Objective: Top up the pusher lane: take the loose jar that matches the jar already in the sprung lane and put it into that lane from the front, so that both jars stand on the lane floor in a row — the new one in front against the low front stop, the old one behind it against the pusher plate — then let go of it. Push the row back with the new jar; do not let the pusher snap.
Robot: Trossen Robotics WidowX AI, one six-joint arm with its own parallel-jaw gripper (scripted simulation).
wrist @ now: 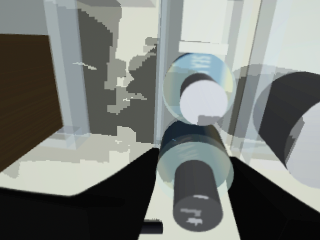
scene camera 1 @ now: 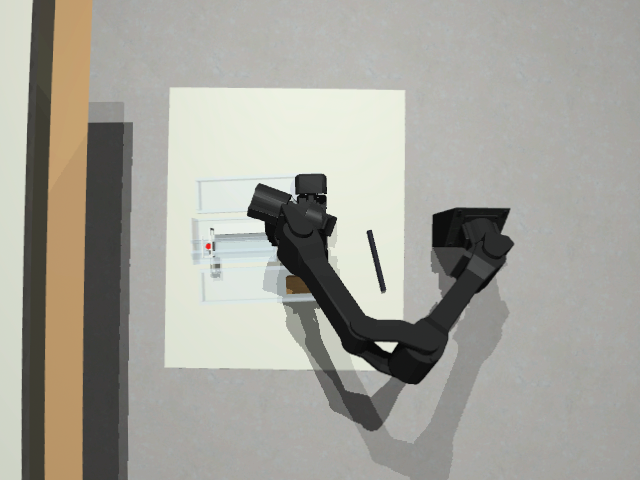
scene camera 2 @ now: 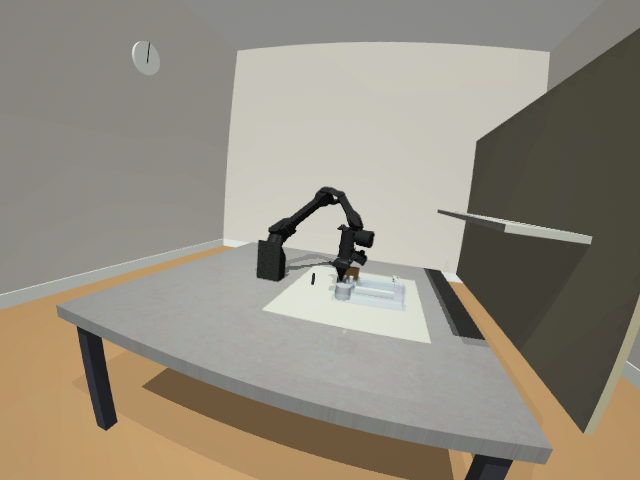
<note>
In view: my gripper (scene camera 1: 313, 224), a clear jar (wrist: 194, 169), a clear jar (wrist: 198, 88) and a sprung lane (scene camera 1: 254, 247).
My gripper shows as well in the wrist view (wrist: 192, 159).
</note>
